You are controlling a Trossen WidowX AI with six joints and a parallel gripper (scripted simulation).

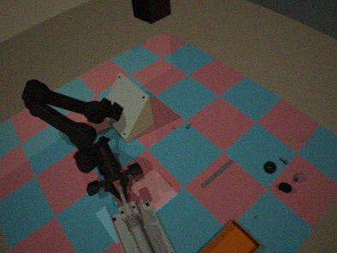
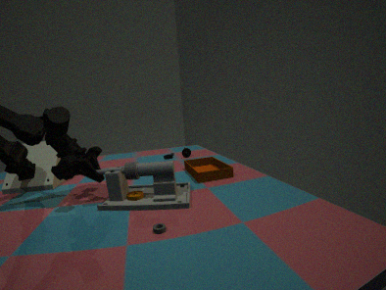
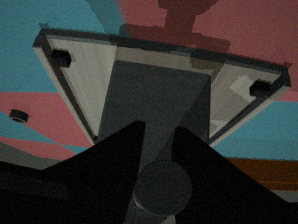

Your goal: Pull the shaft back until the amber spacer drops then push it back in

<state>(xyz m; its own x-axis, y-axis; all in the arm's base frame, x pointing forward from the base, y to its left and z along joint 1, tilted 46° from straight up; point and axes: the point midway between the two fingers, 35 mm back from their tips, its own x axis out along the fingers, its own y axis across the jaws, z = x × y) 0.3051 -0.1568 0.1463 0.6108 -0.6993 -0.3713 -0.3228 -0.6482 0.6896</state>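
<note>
Now: gripper tip 60 mm short of the shaft, 20 mm to the left of it and 20 mm below it. The rest, counted from my gripper tip: orange tray (350 mm ahead, 100 mm to the left, 50 mm below); then grey bar (310 mm to the left, 150 mm ahead, 50 mm below); then amber spacer (90 mm ahead, 40 mm to the right, 40 mm below).
</note>
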